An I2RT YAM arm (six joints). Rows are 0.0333 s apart.
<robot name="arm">
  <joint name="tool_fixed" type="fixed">
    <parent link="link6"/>
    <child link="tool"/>
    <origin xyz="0 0 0" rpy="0 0 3.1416"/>
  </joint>
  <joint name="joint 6" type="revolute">
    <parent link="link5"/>
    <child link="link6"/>
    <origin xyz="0 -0.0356 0.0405" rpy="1.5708 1.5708 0"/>
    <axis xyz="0 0 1"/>
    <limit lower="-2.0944" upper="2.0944"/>
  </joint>
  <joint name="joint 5" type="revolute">
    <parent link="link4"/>
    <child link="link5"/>
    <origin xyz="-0.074 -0.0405 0.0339" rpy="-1.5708 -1.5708 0"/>
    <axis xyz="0 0 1"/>
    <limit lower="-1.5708" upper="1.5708"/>
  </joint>
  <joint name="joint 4" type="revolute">
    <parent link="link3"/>
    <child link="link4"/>
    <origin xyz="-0.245 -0.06 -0.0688" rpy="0 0 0"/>
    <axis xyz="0 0 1"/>
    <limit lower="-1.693" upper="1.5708"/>
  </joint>
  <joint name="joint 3" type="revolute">
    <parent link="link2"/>
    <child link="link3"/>
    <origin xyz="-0.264 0 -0.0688" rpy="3.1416 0 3.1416"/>
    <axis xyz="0 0 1"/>
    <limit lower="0" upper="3.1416"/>
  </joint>
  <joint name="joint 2" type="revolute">
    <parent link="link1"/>
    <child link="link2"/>
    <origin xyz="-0.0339 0.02 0.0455" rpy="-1.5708 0 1.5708"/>
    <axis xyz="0 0 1"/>
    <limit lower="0" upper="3.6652"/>
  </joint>
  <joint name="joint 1" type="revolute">
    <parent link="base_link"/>
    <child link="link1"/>
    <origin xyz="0 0 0.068" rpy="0 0 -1.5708"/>
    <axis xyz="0 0 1"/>
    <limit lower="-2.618" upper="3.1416"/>
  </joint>
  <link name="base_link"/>
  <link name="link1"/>
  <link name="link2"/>
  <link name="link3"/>
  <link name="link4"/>
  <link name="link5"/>
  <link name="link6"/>
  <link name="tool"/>
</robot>
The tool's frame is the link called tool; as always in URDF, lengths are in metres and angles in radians.
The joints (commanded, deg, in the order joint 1, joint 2, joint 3, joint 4, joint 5, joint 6), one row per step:
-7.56 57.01 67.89 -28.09 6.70 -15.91
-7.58 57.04 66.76 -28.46 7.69 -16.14
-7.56 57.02 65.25 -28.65 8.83 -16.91
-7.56 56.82 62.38 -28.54 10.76 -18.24
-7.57 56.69 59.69 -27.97 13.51 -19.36
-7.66 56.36 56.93 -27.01 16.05 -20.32
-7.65 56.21 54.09 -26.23 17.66 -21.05
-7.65 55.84 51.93 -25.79 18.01 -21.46
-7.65 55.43 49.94 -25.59 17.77 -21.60
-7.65 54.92 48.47 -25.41 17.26 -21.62
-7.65 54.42 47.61 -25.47 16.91 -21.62
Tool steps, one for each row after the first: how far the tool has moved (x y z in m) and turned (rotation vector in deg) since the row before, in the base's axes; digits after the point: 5 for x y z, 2 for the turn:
0.00112 -0.00084 -0.00734 -0.31 1.61 -0.89
0.00120 -0.00079 -0.00908 -0.85 1.92 -0.80
0.00121 -0.00135 -0.01595 -1.55 3.02 -1.31
0.00089 -0.00184 -0.01435 -1.81 2.48 -2.08
-0.00023 -0.00185 -0.01348 -1.69 1.96 -1.98
0.00005 -0.00093 -0.01499 -1.07 2.28 -1.10
-0.00125 -0.00004 -0.01088 -0.31 1.53 -0.12
-0.00170 0.00037 -0.01020 0.20 1.41 0.27
-0.00198 0.00057 -0.00683 0.35 0.75 0.44
-0.00200 0.00048 -0.00361 0.24 0.39 0.30

